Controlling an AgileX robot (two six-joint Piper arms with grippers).
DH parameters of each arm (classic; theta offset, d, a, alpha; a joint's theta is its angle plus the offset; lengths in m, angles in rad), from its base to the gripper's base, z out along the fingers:
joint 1: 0 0.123 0 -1.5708
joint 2: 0.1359 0 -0.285 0
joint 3: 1.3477 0 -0.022 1.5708
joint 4: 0 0.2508 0 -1.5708
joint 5: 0 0 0.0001 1.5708
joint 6: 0 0.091 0 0
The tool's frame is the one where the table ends.
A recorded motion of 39 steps. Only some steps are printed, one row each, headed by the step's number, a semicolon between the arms.
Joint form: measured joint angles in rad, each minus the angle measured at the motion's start. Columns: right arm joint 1, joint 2, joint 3, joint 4, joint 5, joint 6; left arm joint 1, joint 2, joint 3, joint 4, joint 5, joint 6.
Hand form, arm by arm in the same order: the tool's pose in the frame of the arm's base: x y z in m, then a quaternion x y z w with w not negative. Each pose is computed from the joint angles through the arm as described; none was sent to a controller.
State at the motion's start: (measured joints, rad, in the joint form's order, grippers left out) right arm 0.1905 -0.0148 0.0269 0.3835 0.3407 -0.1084; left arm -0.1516 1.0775 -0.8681 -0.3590 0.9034 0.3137
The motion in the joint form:
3: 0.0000 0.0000 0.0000 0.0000 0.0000 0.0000; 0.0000 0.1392 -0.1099 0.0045 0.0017 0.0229
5: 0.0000 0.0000 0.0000 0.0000 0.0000 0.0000; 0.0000 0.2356 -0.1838 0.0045 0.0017 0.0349
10: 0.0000 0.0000 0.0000 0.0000 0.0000 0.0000; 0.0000 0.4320 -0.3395 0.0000 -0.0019 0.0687
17: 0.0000 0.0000 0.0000 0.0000 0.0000 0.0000; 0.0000 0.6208 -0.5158 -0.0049 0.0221 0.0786
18: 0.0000 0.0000 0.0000 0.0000 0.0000 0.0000; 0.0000 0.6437 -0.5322 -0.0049 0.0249 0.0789
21: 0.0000 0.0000 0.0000 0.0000 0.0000 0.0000; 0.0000 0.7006 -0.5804 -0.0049 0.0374 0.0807
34: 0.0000 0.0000 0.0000 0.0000 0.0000 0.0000; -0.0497 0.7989 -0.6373 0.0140 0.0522 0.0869
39: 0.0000 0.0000 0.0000 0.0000 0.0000 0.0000; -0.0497 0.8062 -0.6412 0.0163 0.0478 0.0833
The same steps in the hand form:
3: 0.0500 0.0213 0.1764 -0.01325 0.78675 0.18400 0.58907; 0.2284 -0.0601 0.3103 0.16210 0.94069 -0.13800 0.26417
5: 0.0500 0.0213 0.1764 -0.01325 0.78675 0.18400 0.58907; 0.2531 -0.0638 0.3083 0.16666 0.94282 -0.13667 0.25424
10: 0.0500 0.0213 0.1764 -0.01325 0.78675 0.18400 0.58907; 0.3044 -0.0719 0.2979 0.17926 0.94481 -0.13478 0.23883
17: 0.0500 0.0213 0.1764 -0.01325 0.78675 0.18400 0.58907; 0.3534 -0.0802 0.2846 0.18478 0.94726 -0.13831 0.22231
18: 0.0500 0.0213 0.1764 -0.01325 0.78675 0.18400 0.58907; 0.3586 -0.0810 0.2808 0.18488 0.94822 -0.13868 0.21787
21: 0.0500 0.0213 0.1764 -0.01325 0.78675 0.18400 0.58907; 0.3718 -0.0833 0.2729 0.18659 0.94995 -0.13986 0.20787
34: 0.0500 0.0213 0.1764 -0.01325 0.78675 0.18400 0.58907; 0.3864 -0.1045 0.2497 0.21680 0.95010 -0.13767 0.17706
39: 0.0500 0.0213 0.1764 -0.01325 0.78675 0.18400 0.58907; 0.3882 -0.1046 0.2479 0.21502 0.95063 -0.13663 0.17720

